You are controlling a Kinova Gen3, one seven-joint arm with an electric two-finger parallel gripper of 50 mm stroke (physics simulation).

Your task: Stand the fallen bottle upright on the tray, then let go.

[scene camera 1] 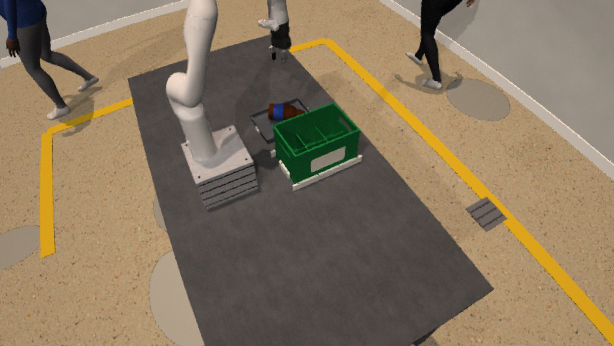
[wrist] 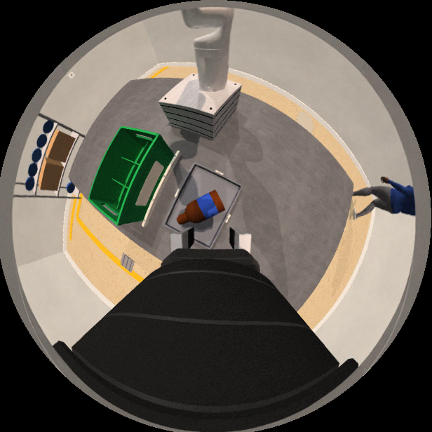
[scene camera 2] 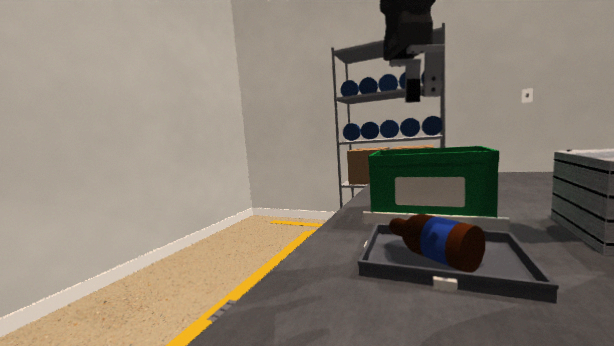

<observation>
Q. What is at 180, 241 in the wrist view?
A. My gripper.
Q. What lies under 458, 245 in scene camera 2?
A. A brown bottle.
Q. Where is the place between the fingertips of my gripper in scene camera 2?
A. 421, 99
</observation>
